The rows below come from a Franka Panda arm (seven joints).
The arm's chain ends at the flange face. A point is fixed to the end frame.
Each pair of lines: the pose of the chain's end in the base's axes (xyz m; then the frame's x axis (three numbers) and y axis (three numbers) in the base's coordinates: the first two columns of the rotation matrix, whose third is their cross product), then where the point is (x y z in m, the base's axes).
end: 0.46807, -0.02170, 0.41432, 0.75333, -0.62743, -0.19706, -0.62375, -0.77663, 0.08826
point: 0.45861 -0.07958 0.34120
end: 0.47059, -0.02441, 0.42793, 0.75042, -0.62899, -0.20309, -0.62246, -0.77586, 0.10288
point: 0.46009 -0.08283 0.35538
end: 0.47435, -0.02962, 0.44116, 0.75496, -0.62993, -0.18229, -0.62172, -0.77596, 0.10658
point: 0.46504 -0.08923 0.36942
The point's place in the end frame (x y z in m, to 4 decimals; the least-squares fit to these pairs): 0.0436 0.0444 0.0701
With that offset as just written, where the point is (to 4 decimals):
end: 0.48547, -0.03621, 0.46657, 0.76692, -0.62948, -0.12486, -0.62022, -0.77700, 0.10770
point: 0.4798 -0.0985 0.3968
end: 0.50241, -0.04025, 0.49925, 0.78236, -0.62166, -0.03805, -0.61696, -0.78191, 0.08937
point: 0.5031 -0.1053 0.4318
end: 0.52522, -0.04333, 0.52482, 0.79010, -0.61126, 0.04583, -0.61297, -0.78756, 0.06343
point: 0.5323 -0.1104 0.4597
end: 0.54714, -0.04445, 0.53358, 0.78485, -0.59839, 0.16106, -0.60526, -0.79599, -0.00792
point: 0.5638 -0.1123 0.4711
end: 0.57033, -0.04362, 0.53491, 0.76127, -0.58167, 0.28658, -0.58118, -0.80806, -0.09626
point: 0.5979 -0.1114 0.4763
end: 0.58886, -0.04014, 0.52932, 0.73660, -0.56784, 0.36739, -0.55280, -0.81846, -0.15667
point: 0.6237 -0.1074 0.4741
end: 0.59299, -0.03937, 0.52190, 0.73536, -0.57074, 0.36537, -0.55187, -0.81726, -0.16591
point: 0.6281 -0.1061 0.4663
